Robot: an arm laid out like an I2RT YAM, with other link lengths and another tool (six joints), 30 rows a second.
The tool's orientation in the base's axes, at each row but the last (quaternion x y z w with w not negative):
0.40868, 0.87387, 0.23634, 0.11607
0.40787, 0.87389, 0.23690, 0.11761
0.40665, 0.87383, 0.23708, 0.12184
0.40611, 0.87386, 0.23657, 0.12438
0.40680, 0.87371, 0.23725, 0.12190
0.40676, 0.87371, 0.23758, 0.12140
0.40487, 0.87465, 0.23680, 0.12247
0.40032, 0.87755, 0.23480, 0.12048
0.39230, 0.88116, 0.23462, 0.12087
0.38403, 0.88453, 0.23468, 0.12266
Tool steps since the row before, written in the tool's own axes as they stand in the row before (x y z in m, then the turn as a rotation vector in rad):
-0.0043, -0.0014, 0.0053, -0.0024, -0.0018, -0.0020
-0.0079, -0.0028, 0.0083, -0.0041, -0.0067, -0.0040
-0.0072, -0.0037, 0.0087, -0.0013, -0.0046, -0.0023
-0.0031, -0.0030, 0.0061, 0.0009, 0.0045, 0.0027
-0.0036, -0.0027, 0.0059, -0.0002, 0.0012, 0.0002
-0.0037, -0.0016, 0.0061, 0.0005, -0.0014, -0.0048
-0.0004, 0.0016, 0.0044, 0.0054, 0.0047, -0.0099
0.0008, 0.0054, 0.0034, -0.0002, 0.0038, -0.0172
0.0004, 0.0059, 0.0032, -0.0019, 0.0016, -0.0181
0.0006, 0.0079, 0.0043, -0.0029, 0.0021, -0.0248
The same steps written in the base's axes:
0.0039, -0.0024, -0.0052, -0.0004, -0.0035, 0.0008
0.0065, -0.0050, -0.0085, -0.0034, -0.0081, 0.0001
0.0057, -0.0049, -0.0092, -0.0031, -0.0043, -0.0004
0.0025, -0.0022, -0.0067, 0.0035, 0.0040, 0.0000
0.0029, -0.0024, -0.0064, 0.0010, 0.0006, 0.0004
0.0038, -0.0018, -0.0060, -0.0032, -0.0019, 0.0034
0.0031, 0.0020, -0.0029, -0.0044, 0.0037, 0.0108
0.0043, 0.0048, -0.0002, -0.0043, -0.0034, 0.0167
0.0047, 0.0048, 0.0002, -0.0049, -0.0063, 0.0164
0.0062, 0.0065, 0.0003, -0.0066, -0.0088, 0.0225

